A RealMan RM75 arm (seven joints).
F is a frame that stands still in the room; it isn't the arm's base.
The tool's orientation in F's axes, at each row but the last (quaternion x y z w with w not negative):
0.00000, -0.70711, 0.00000, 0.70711
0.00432, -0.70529, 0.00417, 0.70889
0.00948, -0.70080, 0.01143, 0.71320
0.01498, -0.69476, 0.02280, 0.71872
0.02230, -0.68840, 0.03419, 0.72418
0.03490, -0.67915, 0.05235, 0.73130
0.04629, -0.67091, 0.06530, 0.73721
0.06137, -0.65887, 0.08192, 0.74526
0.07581, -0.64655, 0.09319, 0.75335
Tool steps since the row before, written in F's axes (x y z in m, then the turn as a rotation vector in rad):
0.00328, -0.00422, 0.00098, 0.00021, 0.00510, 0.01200
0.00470, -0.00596, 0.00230, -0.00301, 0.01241, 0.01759
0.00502, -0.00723, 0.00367, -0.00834, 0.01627, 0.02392
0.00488, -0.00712, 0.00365, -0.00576, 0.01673, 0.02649
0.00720, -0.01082, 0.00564, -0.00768, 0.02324, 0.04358
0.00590, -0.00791, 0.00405, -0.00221, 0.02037, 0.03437
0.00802, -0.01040, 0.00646, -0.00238, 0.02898, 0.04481
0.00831, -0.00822, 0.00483, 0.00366, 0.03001, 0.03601
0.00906, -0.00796, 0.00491, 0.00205, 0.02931, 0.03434
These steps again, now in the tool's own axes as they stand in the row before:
0.00098, -0.00422, -0.00328, 0.01200, 0.00510, -0.00021
0.00232, -0.00602, -0.00462, 0.01757, 0.01245, 0.00295
0.00374, -0.00738, -0.00474, 0.02382, 0.01645, 0.00827
0.00373, -0.00741, -0.00437, 0.02648, 0.01674, 0.00576
0.00579, -0.01144, -0.00602, 0.04357, 0.02313, 0.00803
0.00423, -0.00866, -0.00457, 0.03470, 0.01979, 0.00228
0.00681, -0.01166, -0.00565, 0.04537, 0.02812, 0.00210
0.00544, -0.00981, -0.00584, 0.03740, 0.02804, -0.00507
0.00584, -0.00992, -0.00608, 0.03548, 0.02776, -0.00361

